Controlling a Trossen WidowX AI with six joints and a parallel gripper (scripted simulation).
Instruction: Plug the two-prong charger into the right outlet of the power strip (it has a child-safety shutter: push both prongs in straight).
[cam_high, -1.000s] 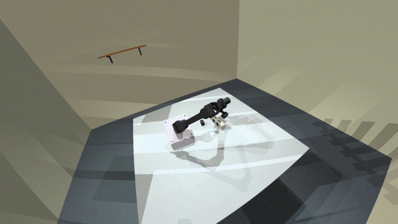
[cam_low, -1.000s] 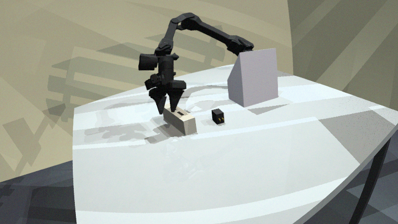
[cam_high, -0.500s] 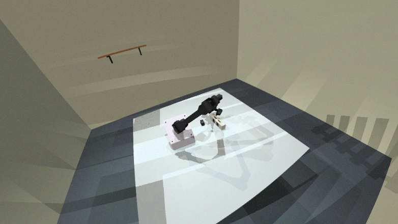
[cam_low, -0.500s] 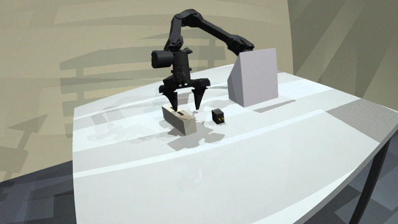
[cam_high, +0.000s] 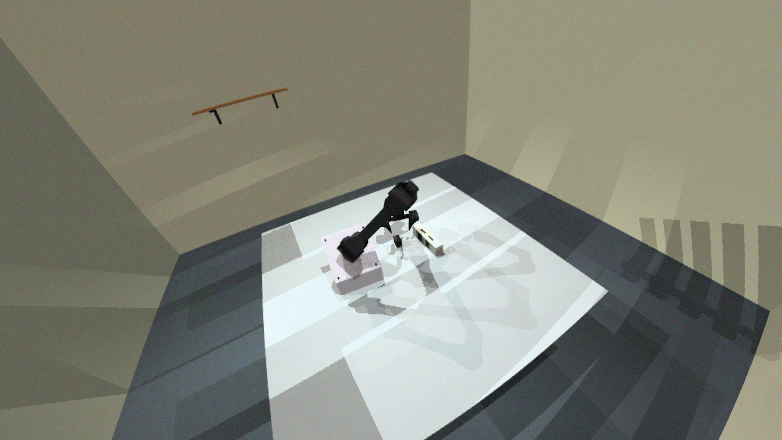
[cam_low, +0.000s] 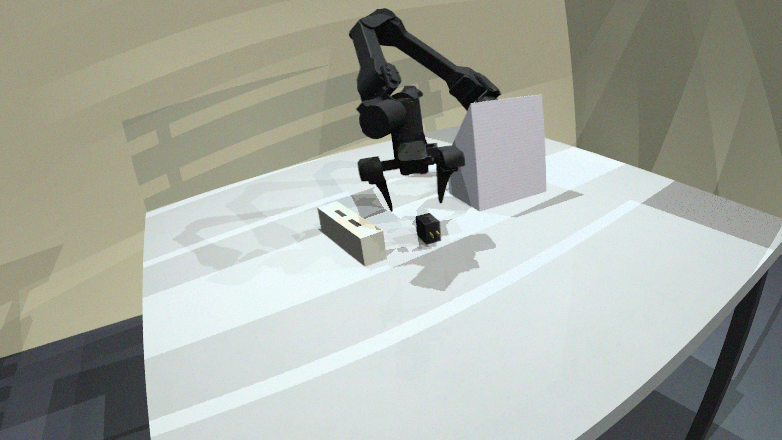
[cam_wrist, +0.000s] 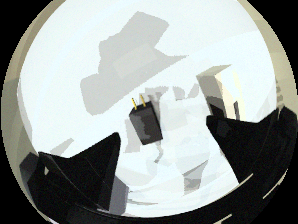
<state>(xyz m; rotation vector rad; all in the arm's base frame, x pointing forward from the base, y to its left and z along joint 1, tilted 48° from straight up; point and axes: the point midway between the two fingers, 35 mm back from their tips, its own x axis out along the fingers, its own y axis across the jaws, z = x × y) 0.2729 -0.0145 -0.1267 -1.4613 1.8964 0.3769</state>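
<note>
The black two-prong charger lies 5 cm below my gripper tip, 2 cm behind it and 1 cm to the left of it.
</note>
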